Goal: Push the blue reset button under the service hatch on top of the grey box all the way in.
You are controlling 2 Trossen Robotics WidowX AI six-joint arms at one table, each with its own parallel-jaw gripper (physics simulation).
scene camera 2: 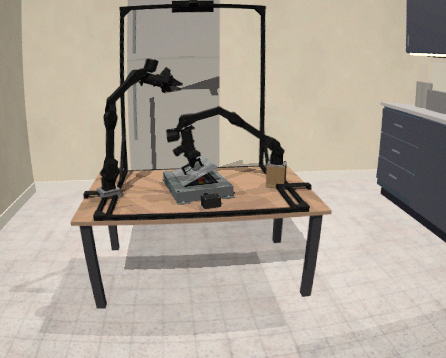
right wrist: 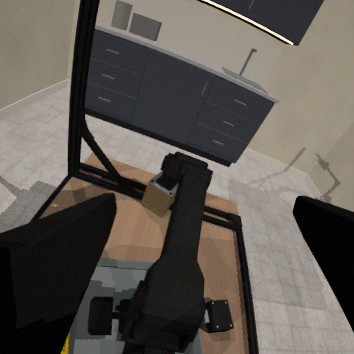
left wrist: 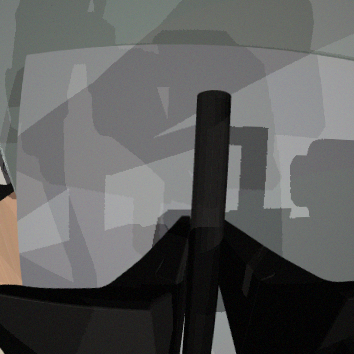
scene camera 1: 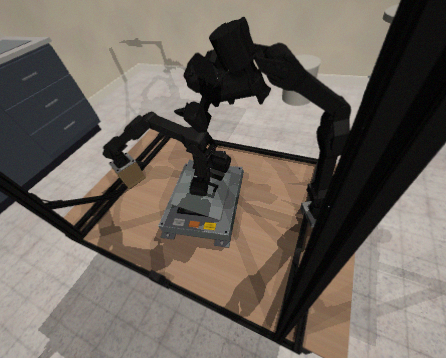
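Note:
The grey box (scene camera 1: 231,207) (scene camera 2: 217,190) lies on the table. Its light grey service hatch (scene camera 1: 200,204) (scene camera 2: 206,171) (left wrist: 125,200) stands tilted open. In scene camera 2 a dark opening with small red and yellow parts shows under the hatch; I cannot make out the blue reset button. My left gripper (scene camera 2: 192,167) (left wrist: 199,223) is shut on the hatch's black bar handle (left wrist: 212,150) above the box. My right gripper (scene camera 2: 178,86) is open and empty, high above the table, with its fingers spread wide.
A small black box (scene camera 2: 211,201) (right wrist: 220,316) stands beside the grey box. A tan block (scene camera 1: 132,175) (scene camera 2: 276,176) (right wrist: 159,198) is under my left arm's base. My left arm (right wrist: 182,250) reaches over the grey box, below my right gripper. A black frame (scene camera 2: 263,90) surrounds the table.

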